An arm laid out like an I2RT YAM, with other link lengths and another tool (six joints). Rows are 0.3 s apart.
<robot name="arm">
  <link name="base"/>
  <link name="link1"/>
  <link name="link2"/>
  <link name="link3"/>
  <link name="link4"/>
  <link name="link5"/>
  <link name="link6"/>
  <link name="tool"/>
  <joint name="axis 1" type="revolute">
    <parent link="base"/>
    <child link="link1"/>
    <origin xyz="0 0 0.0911" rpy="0 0 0"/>
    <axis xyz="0 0 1"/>
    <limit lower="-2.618" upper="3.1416"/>
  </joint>
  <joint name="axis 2" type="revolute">
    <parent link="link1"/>
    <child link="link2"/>
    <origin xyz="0.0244 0.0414 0.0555" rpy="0 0 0"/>
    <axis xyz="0 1 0"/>
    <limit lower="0" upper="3.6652"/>
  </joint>
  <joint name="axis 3" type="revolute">
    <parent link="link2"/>
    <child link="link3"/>
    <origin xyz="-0.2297 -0.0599 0" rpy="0 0 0"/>
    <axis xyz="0 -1 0"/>
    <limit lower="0" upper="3.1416"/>
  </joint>
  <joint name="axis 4" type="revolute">
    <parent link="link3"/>
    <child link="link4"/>
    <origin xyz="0.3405 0.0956 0.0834" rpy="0 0 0"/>
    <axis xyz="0 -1 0"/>
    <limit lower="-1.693" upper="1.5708"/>
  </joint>
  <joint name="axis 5" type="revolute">
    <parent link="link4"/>
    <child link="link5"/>
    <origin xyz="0.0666 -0.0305 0.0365" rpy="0 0 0"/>
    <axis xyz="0 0 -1"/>
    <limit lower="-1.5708" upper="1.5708"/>
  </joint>
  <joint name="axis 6" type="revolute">
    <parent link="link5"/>
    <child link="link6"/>
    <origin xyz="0.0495 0 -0.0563" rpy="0 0 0"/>
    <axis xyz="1 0 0"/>
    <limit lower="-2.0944" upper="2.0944"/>
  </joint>
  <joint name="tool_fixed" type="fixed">
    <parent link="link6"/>
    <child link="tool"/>
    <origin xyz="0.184 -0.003 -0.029" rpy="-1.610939 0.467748 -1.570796"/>
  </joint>
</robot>
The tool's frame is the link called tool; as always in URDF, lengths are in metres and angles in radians.
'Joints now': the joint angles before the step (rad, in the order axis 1, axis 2, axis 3, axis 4, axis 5, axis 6). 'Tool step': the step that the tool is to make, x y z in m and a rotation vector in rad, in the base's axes. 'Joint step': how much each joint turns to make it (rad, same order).
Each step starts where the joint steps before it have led.
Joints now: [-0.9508, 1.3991, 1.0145, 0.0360, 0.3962, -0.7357]
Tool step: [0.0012, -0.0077, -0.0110, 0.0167, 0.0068, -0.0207]
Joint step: [-0.0001, 0.0574, 0.0346, 0.0005, 0.0178, 0.0121]
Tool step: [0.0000, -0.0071, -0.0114, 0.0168, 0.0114, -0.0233]
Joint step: [0.0002, 0.0559, 0.0344, -0.0029, 0.0216, 0.0101]
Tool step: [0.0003, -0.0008, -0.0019, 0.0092, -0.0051, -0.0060]
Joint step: [-0.0002, 0.0101, 0.0113, -0.0109, 0.0017, 0.0122]
